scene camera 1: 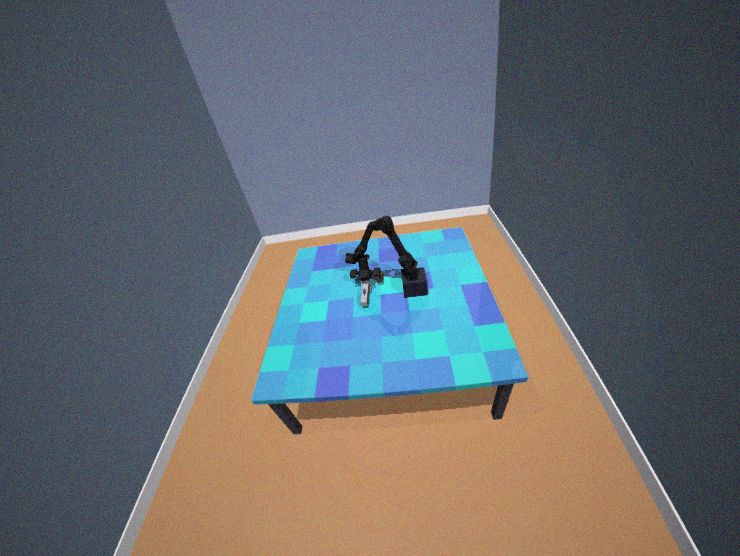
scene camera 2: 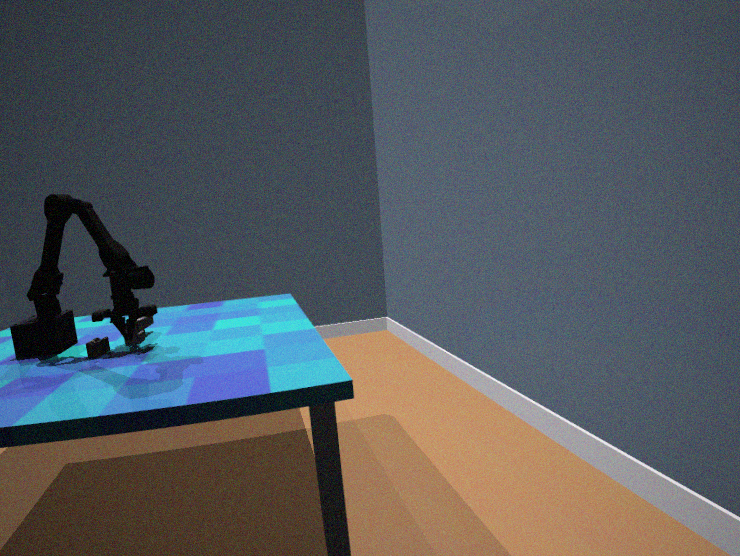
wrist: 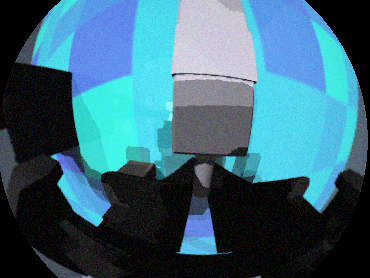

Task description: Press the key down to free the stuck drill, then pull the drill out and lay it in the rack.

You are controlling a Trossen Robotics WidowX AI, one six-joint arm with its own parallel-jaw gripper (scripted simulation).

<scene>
gripper: holds a drill shank point(wrist: 204, 166)
</scene>
